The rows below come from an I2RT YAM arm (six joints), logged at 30 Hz.
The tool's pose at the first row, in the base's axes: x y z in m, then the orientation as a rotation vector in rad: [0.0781 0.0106 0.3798 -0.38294 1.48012 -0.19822]
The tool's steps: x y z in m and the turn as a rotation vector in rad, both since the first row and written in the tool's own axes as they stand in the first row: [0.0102 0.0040 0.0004 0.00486 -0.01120 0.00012]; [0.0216 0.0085 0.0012 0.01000 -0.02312 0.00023]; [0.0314 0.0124 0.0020 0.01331 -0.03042 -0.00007]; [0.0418 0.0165 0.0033 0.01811 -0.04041 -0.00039]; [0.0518 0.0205 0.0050 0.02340 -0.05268 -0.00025]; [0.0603 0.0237 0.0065 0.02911 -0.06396 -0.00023]
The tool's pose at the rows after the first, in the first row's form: [0.0790 0.0107 0.3689 -0.37949 1.46840 -0.19925]; [0.0803 0.0108 0.3567 -0.37586 1.45593 -0.20034]; [0.0816 0.0110 0.3462 -0.37378 1.44820 -0.20141]; [0.0834 0.0112 0.3351 -0.37065 1.43761 -0.20299]; [0.0856 0.0115 0.3244 -0.36690 1.42477 -0.20405]; [0.0875 0.0116 0.3154 -0.36285 1.41282 -0.20572]
